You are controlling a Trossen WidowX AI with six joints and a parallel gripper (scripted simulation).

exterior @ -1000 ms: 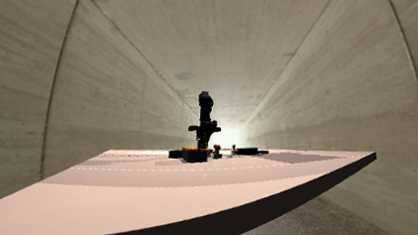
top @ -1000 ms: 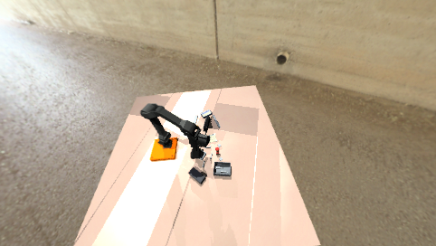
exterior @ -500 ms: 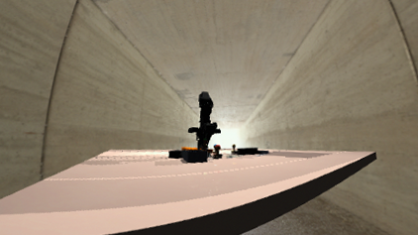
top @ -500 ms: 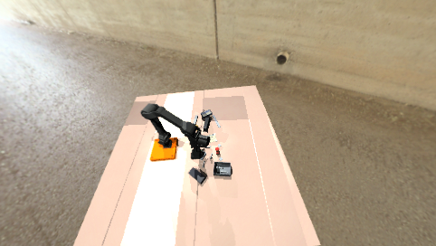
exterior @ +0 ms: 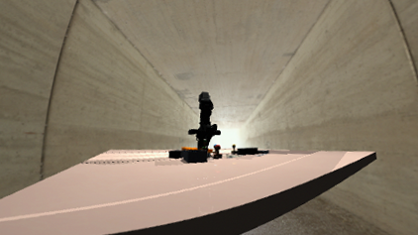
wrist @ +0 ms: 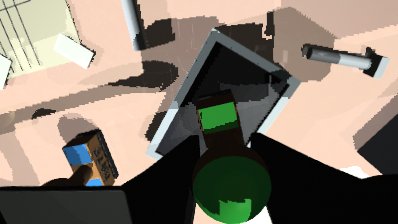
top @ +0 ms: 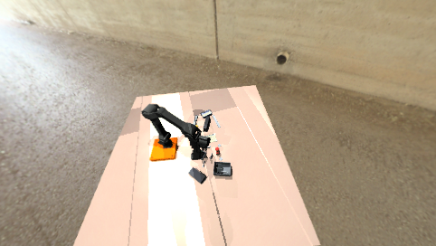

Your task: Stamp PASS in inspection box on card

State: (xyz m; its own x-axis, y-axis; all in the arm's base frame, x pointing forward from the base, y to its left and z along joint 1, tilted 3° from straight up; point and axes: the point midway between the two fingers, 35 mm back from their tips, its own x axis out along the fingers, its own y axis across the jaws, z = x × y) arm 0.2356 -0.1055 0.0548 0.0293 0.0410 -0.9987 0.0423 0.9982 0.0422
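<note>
The ink pad is 40 mm below my gripper tip. The rest, counted from my gripper tip: blue-topped stamp: 90 mm to the left, 30 mm below, 30 mm behind; then green-knobbed pass stamp: right at my gripper tip; then red-topped stamp: 140 mm ahead, 30 mm below.
</note>
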